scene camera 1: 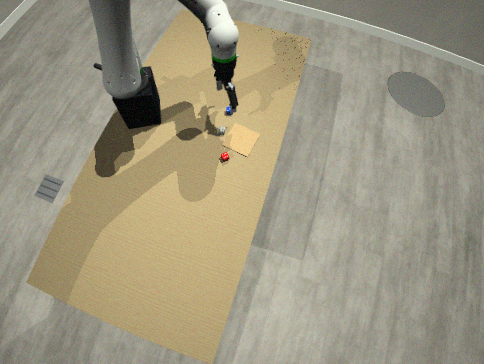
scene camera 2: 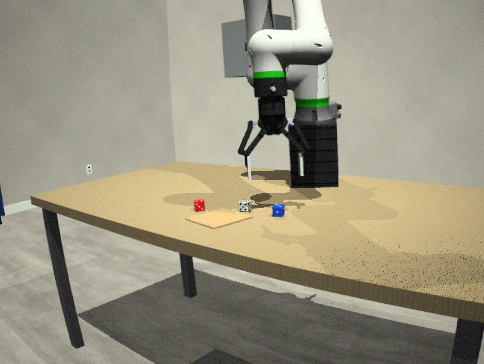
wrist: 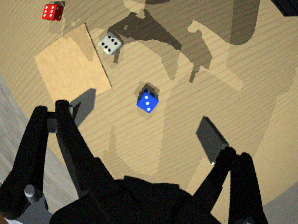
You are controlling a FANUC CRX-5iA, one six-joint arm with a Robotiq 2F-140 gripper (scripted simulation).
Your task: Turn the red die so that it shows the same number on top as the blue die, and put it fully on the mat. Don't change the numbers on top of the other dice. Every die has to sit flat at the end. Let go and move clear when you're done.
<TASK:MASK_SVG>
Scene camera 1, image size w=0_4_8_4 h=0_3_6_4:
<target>tan mat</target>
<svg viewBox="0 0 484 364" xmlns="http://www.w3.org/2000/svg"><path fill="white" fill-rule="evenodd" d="M235 123L222 145L248 157L260 134Z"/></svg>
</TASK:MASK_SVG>
